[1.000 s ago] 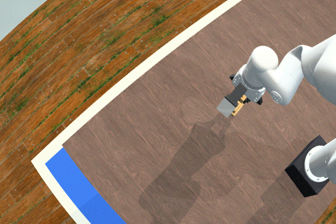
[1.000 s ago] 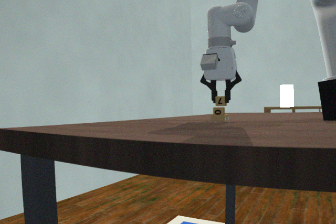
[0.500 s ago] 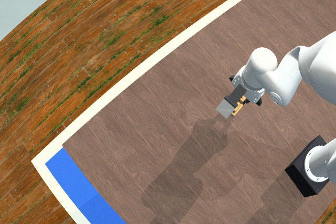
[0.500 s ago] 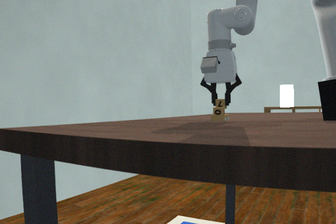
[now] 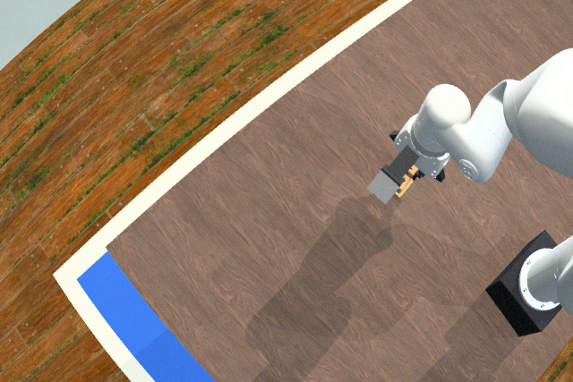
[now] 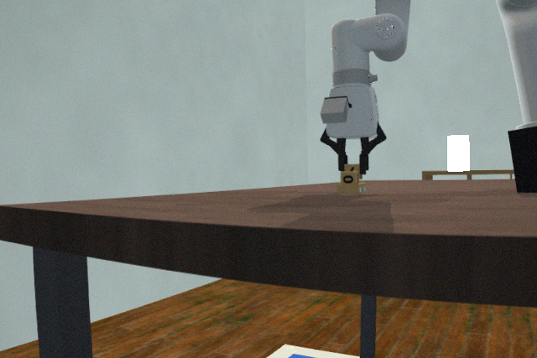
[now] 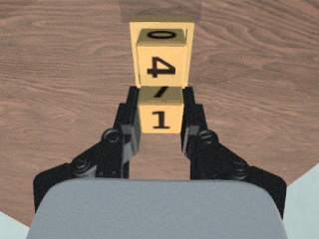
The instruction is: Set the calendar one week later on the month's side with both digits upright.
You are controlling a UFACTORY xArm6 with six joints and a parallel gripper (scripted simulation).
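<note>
The wooden cube lies 1 cm below my hand. Also, from my hand: tray (2 cm to the left, 4 cm below).
</note>
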